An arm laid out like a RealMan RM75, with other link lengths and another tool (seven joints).
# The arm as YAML. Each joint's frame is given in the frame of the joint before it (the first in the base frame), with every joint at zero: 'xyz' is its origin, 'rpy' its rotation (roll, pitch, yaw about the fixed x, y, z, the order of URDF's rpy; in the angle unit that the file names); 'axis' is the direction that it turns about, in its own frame. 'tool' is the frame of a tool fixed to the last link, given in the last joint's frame.
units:
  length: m
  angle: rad
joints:
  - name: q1
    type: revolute
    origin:
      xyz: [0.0, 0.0, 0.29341]
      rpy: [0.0, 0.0, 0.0]
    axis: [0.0, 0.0, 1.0]
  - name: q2
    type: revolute
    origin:
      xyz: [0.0, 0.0, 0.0]
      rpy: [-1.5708, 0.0, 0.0]
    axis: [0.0, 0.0, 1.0]
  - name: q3
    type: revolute
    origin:
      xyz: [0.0, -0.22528, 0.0]
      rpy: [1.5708, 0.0, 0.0]
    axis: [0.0, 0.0, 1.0]
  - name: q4
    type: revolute
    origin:
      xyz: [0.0, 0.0, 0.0]
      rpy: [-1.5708, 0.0, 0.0]
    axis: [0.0, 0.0, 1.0]
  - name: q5
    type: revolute
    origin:
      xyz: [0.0, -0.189, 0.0]
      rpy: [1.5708, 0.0, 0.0]
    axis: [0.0, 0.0, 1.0]
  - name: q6
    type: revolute
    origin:
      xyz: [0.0, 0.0, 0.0]
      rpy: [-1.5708, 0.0, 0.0]
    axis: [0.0, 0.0, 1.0]
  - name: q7
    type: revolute
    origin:
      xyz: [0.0, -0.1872, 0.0]
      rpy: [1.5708, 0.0, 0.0]
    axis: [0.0, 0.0, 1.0]
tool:
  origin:
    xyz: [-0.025, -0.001, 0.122]
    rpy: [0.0, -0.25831, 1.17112]
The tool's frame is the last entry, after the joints.
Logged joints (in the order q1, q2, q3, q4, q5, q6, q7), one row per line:
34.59, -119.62, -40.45, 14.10, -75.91, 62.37, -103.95
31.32, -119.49, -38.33, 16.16, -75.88, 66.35, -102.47
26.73, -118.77, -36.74, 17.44, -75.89, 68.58, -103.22
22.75, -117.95, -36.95, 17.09, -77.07, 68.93, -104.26
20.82, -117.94, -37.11, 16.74, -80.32, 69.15, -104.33
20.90, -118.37, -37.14, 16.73, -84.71, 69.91, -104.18
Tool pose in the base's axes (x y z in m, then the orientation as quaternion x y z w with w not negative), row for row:
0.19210, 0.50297, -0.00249, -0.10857, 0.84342, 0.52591, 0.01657
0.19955, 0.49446, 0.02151, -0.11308, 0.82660, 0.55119, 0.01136
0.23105, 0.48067, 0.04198, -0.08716, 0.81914, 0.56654, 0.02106
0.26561, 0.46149, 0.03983, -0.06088, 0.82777, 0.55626, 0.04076
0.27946, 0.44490, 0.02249, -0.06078, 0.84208, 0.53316, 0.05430
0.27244, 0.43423, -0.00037, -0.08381, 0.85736, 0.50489, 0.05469
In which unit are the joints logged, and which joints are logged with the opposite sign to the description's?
The joints are logged in degrees. Opposite sign: q2, q4, q6, q7.
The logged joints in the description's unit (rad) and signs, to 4 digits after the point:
0.6037, 2.0878, -0.7060, -0.2461, -1.3249, -1.0886, 1.8143
0.5466, 2.0855, -0.6690, -0.2820, -1.3244, -1.1580, 1.7884
0.4665, 2.0729, -0.6412, -0.3044, -1.3245, -1.1969, 1.8015
0.3971, 2.0586, -0.6449, -0.2983, -1.3451, -1.2031, 1.8197
0.3634, 2.0584, -0.6477, -0.2922, -1.4018, -1.2069, 1.8209
0.3648, 2.0659, -0.6482, -0.2920, -1.4785, -1.2202, 1.8183

